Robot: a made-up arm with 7 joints. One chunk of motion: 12 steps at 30 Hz.
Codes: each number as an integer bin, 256 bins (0 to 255) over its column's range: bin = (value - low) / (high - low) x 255, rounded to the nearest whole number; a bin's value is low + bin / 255 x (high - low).
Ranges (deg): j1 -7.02..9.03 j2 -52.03..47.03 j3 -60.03..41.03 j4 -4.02..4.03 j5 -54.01..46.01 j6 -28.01..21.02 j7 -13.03..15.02
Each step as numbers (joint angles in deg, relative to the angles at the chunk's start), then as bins.
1 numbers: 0.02 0.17 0.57 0.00 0.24 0.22 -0.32
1 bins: 112 134 153 127 138 147 116
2 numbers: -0.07 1.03 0.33 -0.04 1.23 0.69 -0.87
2 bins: 110 137 152 126 141 149 111
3 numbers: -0.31 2.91 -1.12 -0.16 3.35 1.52 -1.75
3 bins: 107 141 149 122 146 154 103
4 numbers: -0.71 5.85 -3.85 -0.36 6.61 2.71 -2.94
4 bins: 100 149 142 116 155 160 92
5 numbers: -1.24 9.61 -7.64 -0.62 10.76 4.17 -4.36
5 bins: 92 159 132 108 165 167 79
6 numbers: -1.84 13.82 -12.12 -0.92 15.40 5.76 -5.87
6 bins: 82 170 121 98 177 176 65
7 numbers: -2.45 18.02 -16.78 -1.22 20.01 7.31 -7.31
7 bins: 73 180 109 89 189 184 52
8 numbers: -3.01 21.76 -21.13 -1.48 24.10 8.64 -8.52
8 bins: 64 190 98 80 199 191 41
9 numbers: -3.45 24.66 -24.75 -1.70 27.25 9.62 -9.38
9 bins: 57 197 89 73 207 196 33
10 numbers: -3.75 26.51 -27.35 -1.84 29.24 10.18 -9.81
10 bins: 52 202 82 69 212 199 29
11 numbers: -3.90 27.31 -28.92 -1.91 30.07 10.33 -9.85
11 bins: 50 204 78 67 214 199 29
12 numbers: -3.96 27.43 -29.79 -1.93 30.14 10.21 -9.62
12 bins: 49 205 76 66 215 199 31
